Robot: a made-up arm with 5 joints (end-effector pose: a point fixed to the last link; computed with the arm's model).
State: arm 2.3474 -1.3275 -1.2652 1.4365 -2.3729
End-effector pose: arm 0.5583 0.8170 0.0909 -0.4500 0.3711 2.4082
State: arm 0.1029 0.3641 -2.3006 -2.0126 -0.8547
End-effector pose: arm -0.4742 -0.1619 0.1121 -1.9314 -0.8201 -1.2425
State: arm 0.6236 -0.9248 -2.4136 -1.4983 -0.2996
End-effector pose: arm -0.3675 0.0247 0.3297 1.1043 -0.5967 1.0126
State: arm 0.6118 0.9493 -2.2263 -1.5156 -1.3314
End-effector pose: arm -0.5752 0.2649 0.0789 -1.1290 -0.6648 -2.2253
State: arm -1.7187 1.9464 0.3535 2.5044 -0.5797
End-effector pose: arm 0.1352 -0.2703 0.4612 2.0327 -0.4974 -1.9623
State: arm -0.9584 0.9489 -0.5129 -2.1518 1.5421
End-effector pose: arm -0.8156 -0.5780 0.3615 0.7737 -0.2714 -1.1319
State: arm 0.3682 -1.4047 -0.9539 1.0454 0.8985
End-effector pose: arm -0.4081 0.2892 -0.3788 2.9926 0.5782 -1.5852
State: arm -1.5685 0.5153 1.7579 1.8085 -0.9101
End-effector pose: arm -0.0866 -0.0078 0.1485 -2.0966 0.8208 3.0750
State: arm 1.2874 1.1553 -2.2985 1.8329 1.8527
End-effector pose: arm -0.2825 0.9344 -0.1391 -2.6839 0.6027 0.0726
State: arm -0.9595 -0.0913 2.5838 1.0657 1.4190
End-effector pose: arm 0.4077 -0.5602 0.2968 -1.2725 1.0124 -1.4979
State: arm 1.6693 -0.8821 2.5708 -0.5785 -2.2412
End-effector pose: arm -0.5189 0.0890 0.4095 -2.9089 -0.7709 1.2835
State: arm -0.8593 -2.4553 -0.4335 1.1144 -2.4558
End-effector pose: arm -0.0185 -0.9723 -0.0996 0.0954 -0.6152 -0.1997
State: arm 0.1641 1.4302 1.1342 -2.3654 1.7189
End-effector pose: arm 0.2196 0.2382 0.7511 -1.0490 -0.8308 -2.1988
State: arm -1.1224 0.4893 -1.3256 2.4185 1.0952
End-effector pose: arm -0.6727 -0.4921 -0.0181 1.7395 1.1835 -0.9511
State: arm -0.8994 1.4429 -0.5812 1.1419 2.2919
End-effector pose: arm -0.3880 -0.4485 0.9436 -1.3054 -0.1107 2.1129
